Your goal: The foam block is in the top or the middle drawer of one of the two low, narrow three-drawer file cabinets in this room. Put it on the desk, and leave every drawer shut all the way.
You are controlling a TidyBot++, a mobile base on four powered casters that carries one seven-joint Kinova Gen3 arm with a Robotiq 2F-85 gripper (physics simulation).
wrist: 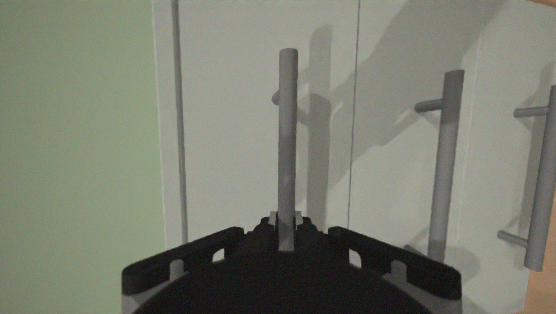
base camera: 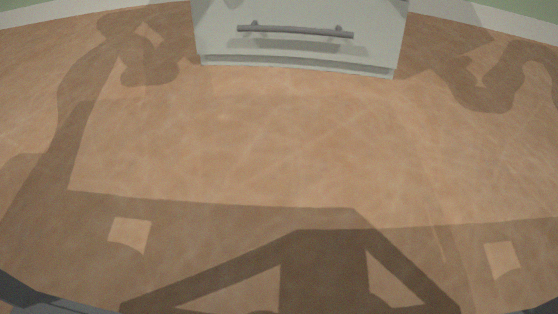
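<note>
A low, pale grey three-drawer file cabinet (base camera: 300, 11) (wrist: 225, 125) stands ahead; its lower front shows in the base camera view, and it appears turned sideways in the wrist view. The top drawer's grey bar handle (wrist: 287, 115) runs between my fingertips. My gripper (wrist: 286, 222) is shut on this handle, close to the cabinet front. The middle drawer's handle (wrist: 446, 160) and the bottom drawer's handle (wrist: 542, 185) (base camera: 295, 31) are to the right in the wrist view. The drawer fronts look flush. The foam block, the desk and the other cabinet do not show.
A green wall (wrist: 75, 150) is behind the cabinet, with a pale baseboard (base camera: 95, 12) along its foot. Brown floor (base camera: 280, 145) lies between my base and the cabinet, crossed by shadows. Dark parts of my base show at the lower corners.
</note>
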